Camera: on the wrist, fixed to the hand. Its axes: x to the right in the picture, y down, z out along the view.
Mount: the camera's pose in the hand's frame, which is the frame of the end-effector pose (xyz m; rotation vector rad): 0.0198 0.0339 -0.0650 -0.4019 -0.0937 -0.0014
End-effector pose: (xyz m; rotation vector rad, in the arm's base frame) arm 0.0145 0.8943 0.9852 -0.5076 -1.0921 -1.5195
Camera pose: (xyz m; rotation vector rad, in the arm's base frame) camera 0.0568 0.8313 0.9823 -0.8602 -0.8558 -1.7391
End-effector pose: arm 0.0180 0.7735 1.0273 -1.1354 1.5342 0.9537
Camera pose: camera -0.0325 0.7169 1.0243 -1.3468 1.2983 1.3352
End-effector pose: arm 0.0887 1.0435 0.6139 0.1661 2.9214 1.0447
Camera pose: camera 0.0676 1.0308 0.6857 0.1920 2.5622 1.5455
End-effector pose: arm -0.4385 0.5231 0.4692 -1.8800 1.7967 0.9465
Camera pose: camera -0.4587 0.4607 0.5076 -2.0211 1.6409 1.4580
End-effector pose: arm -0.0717 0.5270 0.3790 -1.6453 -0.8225 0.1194
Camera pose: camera -0.0093 0.4842 0.3728 -2.0277 -0.9637 0.0305
